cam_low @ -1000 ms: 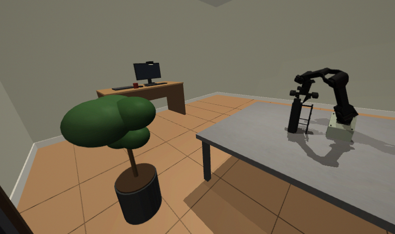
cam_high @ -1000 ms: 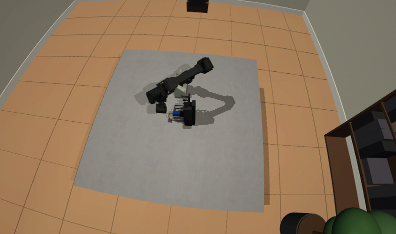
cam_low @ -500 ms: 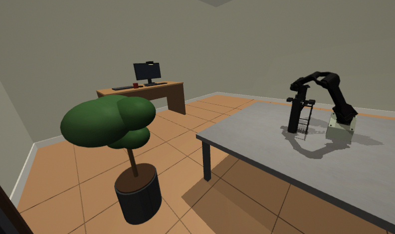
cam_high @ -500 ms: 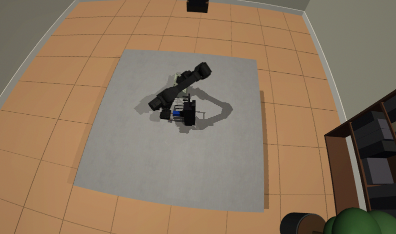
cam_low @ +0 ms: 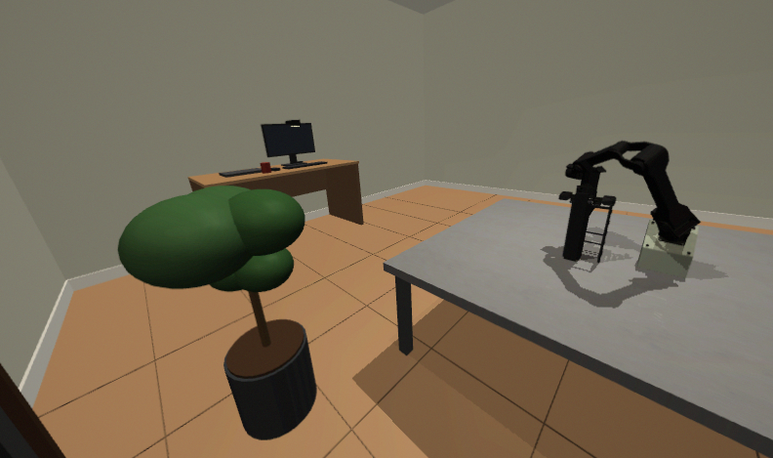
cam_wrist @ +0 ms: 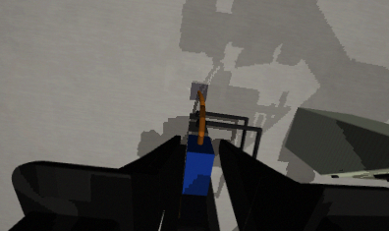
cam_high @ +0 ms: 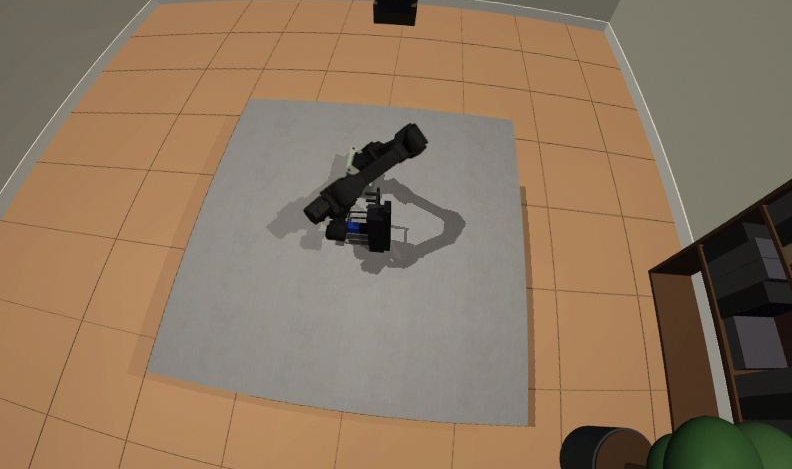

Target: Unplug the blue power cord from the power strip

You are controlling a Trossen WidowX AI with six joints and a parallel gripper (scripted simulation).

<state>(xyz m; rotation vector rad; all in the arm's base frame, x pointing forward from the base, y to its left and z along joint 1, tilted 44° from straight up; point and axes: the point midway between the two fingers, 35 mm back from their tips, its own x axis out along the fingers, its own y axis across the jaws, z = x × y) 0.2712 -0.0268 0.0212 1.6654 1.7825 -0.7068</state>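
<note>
My gripper tip is now 1 cm past the blue plug, 5 cm to the right of it and 1 cm above it.
</note>
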